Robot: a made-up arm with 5 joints. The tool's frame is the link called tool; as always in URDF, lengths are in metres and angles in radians.
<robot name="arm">
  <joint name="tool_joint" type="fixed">
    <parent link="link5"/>
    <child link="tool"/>
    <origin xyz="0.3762 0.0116 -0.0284" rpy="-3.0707 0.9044 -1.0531"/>
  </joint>
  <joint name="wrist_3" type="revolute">
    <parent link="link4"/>
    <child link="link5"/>
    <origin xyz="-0.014 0.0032 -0.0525" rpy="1.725 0 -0.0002"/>
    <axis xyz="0 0 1"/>
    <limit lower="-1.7" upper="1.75"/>
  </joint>
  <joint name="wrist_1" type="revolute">
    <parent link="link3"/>
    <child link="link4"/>
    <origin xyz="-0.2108 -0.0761 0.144" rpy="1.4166 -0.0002 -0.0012"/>
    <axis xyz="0 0 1"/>
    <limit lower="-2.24" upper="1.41"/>
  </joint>
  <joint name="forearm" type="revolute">
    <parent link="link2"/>
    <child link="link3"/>
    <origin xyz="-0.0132 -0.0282 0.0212" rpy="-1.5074 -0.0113 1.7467"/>
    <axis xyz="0 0 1"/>
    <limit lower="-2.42" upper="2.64"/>
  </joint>
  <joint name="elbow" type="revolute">
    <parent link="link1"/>
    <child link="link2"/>
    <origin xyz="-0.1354 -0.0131 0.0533" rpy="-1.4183 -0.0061 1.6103"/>
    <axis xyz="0 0 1"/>
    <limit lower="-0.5" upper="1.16"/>
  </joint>
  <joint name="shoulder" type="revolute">
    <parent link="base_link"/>
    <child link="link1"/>
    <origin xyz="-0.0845 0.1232 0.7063" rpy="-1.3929 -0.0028 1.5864"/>
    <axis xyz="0 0 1"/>
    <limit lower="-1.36" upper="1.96"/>
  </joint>
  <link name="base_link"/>
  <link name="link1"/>
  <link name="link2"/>
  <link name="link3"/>
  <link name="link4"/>
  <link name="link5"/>
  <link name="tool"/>
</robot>
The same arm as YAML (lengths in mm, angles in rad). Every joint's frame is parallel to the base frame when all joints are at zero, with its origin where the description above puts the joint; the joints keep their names.
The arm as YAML. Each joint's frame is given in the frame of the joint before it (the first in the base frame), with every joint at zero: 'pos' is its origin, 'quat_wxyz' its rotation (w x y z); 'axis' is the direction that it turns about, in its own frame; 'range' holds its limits. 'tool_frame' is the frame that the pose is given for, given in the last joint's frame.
length_unit: mm
angle_unit: rad
joints:
  - joint: shoulder
    pos: [-84.5, 123.2, 706.3]
    quat_wxyz: [1.0, 0.0, 0.0, 0.0]
    axis: [-0.984083, -0.0159, 0.176997]
    range: [-1.36, 1.96]
  - joint: elbow
    pos: [-48.0, -136.2, 21.9]
    quat_wxyz: [1.0, 0.0, 0.0, 0.0]
    axis: [-0.126997, -0.989875, 0.063398]
    range: [-0.5, 1.16]
  - joint: forearm
    pos: [-27.8, -16.6, 19.3]
    quat_wxyz: [1.0, 0.0, 0.0, 0.0]
    axis: [0.0, 0.0001, 1.0]
    range: [-2.42, 2.64]
  - joint: wrist_1
    pos: [-219.3, -46.2, 144.0]
    quat_wxyz: [1.0, 0.0, 0.0, 0.0]
    axis: [-0.138005, -0.978432, 0.153705]
    range: [-2.24, 1.41]
  - joint: wrist_3
    pos: [-6.5, 53.8, -4.9]
    quat_wxyz: [1.0, 0.0, 0.0, 0.0]
    axis: [0.0, -0.0001, -1.0]
    range: [-1.7, 1.75]
tool_frame:
  pos: [370.9, -64.0, 28.4]
  quat_wxyz: [0.800072, 0.221057, -0.377889, 0.410144]

